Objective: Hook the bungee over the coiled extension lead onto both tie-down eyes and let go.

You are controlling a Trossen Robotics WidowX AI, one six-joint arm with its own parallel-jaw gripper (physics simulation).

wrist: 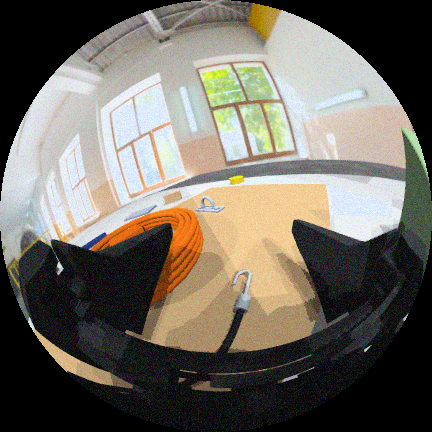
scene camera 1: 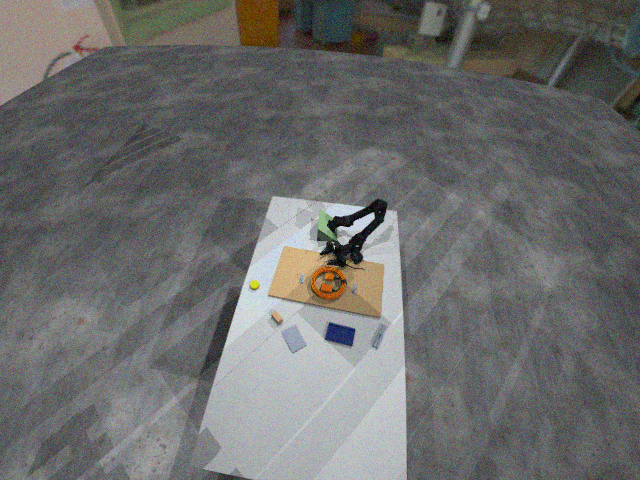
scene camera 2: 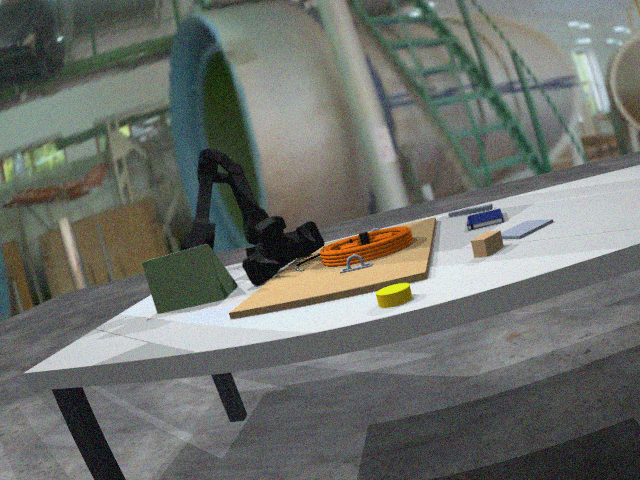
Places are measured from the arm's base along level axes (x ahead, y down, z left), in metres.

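Pixels of known places: gripper, fingertip midpoint: [wrist: 234, 227] [scene camera 1: 323, 259] [scene camera 2: 298, 254]; arm's base at its link origin: [scene camera 1: 331, 226] [scene camera 2: 192, 279].
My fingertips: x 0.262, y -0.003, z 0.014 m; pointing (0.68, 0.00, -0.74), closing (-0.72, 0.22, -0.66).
For each thing: its top centre in the pictures, then the offset to it from my fingertips. Level surfaces: height alone.
- orange coiled lead at its top centre: [wrist: 124, 238] [scene camera 2: 365, 238] [scene camera 1: 328, 281] dx +0.128, dy +0.007, dz +0.064 m
- wooden board at its surface level: dy +0.037 m
- grey tie-down eye at its top centre: [wrist: 204, 195] [scene camera 2: 353, 254] [scene camera 1: 301, 276] dx +0.137, dy +0.010, dz -0.089 m
- black bungee at its top centre: [scene camera 2: 310, 256] [scene camera 1: 346, 264] dx -0.026, dy +0.031, dz +0.138 m
- yellow disc at its top centre: [scene camera 2: 392, 288] [wrist: 235, 176] [scene camera 1: 254, 284] dx +0.250, dy +0.030, dz -0.331 m
- small wooden block at its top centre: [scene camera 2: 486, 235] [wrist: 170, 192] [scene camera 1: 276, 316] dx +0.395, dy +0.019, dz -0.146 m
- dark blue box at its top centre: [scene camera 2: 484, 216] [wrist: 87, 244] [scene camera 1: 340, 333] dx +0.390, dy +0.037, dz +0.193 m
- grey-blue plate at its top centre: [scene camera 2: 523, 227] [wrist: 139, 211] [scene camera 1: 294, 338] dx +0.474, dy +0.043, dz -0.029 m
- grey bar at its top centre: [scene camera 2: 470, 208] [scene camera 1: 380, 335] dx +0.349, dy +0.037, dz +0.394 m
The orange coiled lead [scene camera 1: 313, 290] [scene camera 2: 367, 250] [wrist: 191, 245] lies on the wooden board [scene camera 1: 289, 263] [scene camera 2: 320, 289] [wrist: 270, 210], with a grey tie-down eye [scene camera 1: 301, 279] [scene camera 2: 356, 264] [wrist: 209, 205] on one side and another eye [scene camera 1: 354, 288] on the other. The black bungee [scene camera 1: 355, 268] [scene camera 2: 308, 260] [wrist: 233, 330] lies on the board beside the coil, on the arm's side. Its grey end hook shows in the wrist view, off the eye. My gripper [scene camera 1: 326, 258] [scene camera 2: 285, 258] [wrist: 234, 227] is open, low over the board, its fingers on either side of the hook end. The bungee's other end is hidden in the wrist view.
A green block [scene camera 1: 325, 224] [scene camera 2: 186, 279] [wrist: 417, 190] stands near the arm. A yellow disc [scene camera 1: 254, 284] [scene camera 2: 393, 295] [wrist: 236, 179], a small wooden block [scene camera 1: 276, 317] [scene camera 2: 486, 244], a dark blue box [scene camera 1: 340, 334] [scene camera 2: 484, 219], a grey-blue plate [scene camera 1: 294, 338] and a grey bar [scene camera 1: 378, 335] lie beyond the board.
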